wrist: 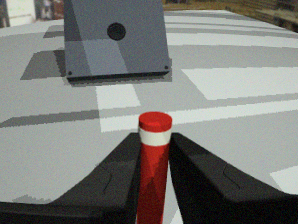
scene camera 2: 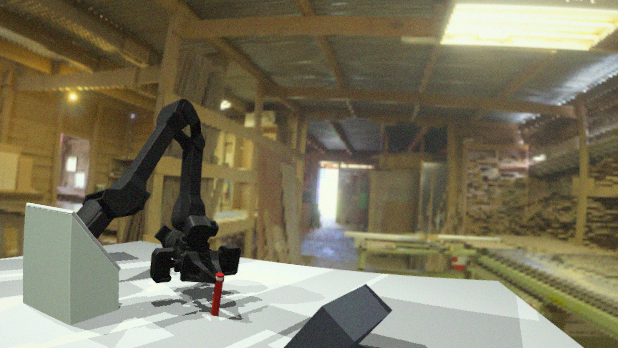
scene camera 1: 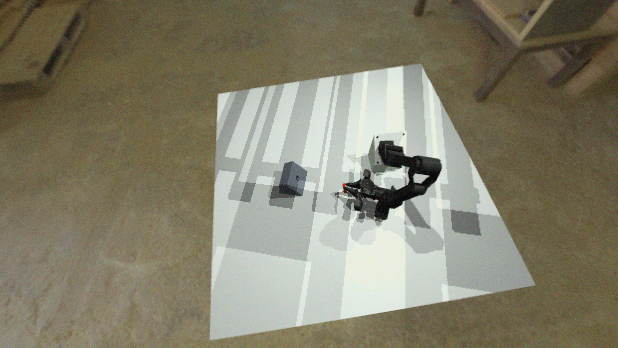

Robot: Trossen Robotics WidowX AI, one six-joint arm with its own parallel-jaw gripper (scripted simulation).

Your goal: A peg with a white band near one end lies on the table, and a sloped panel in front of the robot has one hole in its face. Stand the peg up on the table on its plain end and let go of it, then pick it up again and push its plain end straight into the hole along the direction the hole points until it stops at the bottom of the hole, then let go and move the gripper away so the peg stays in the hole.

Scene:
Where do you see a dark sloped panel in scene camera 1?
290,170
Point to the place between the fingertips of my gripper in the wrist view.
153,142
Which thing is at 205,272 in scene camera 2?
My gripper.

